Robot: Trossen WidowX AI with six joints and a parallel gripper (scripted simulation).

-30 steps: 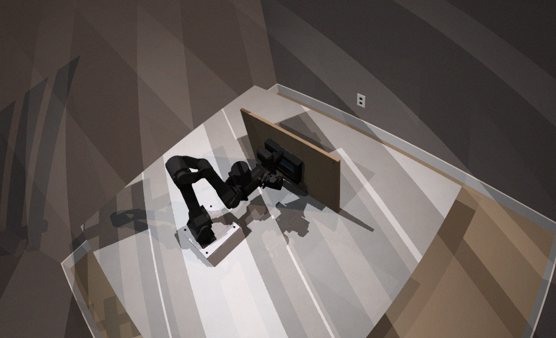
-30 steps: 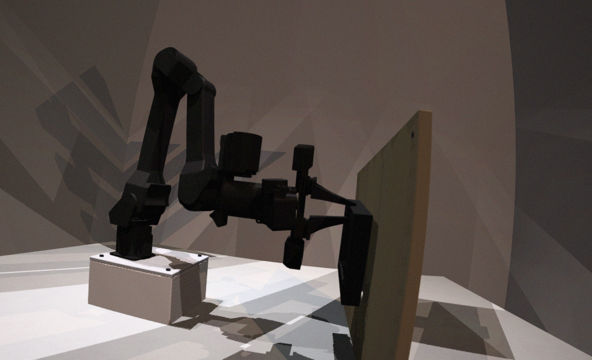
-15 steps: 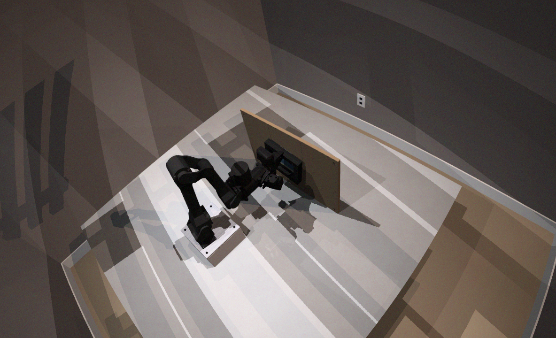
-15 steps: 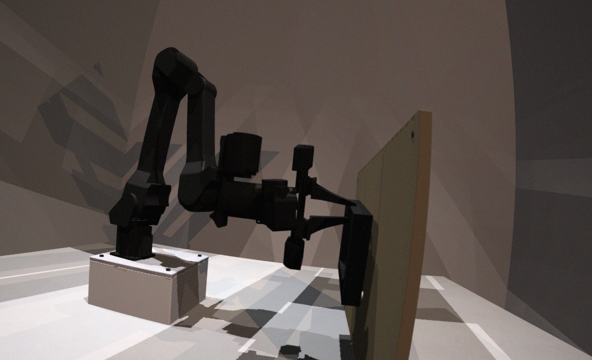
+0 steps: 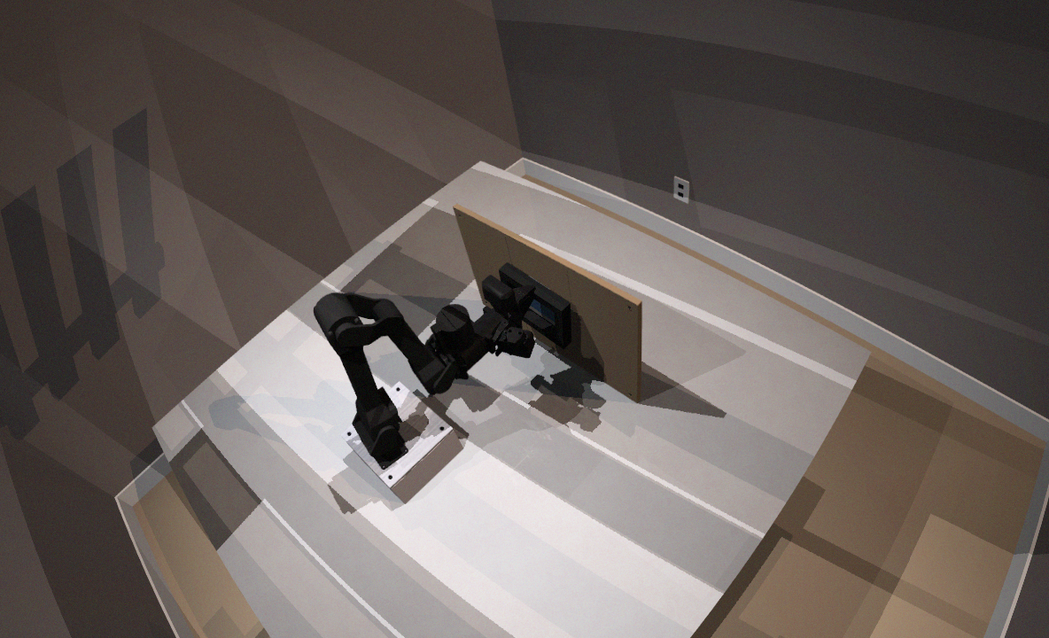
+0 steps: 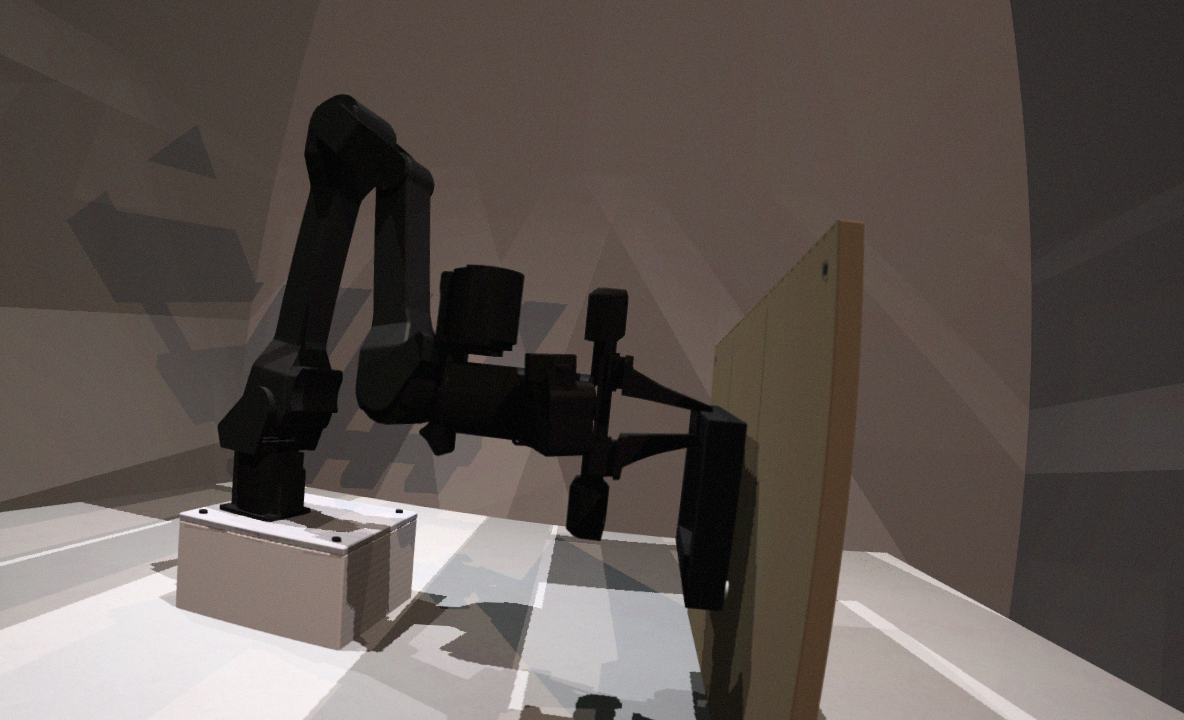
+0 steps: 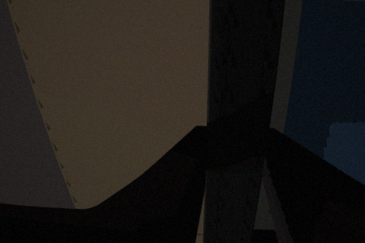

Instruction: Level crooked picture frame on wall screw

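My gripper tip is 1 cm short of the picture frame, 1 cm to the right of it and 5 cm above it. Also, from my gripper tip: wooden board: 2 cm ahead, 6 cm below.
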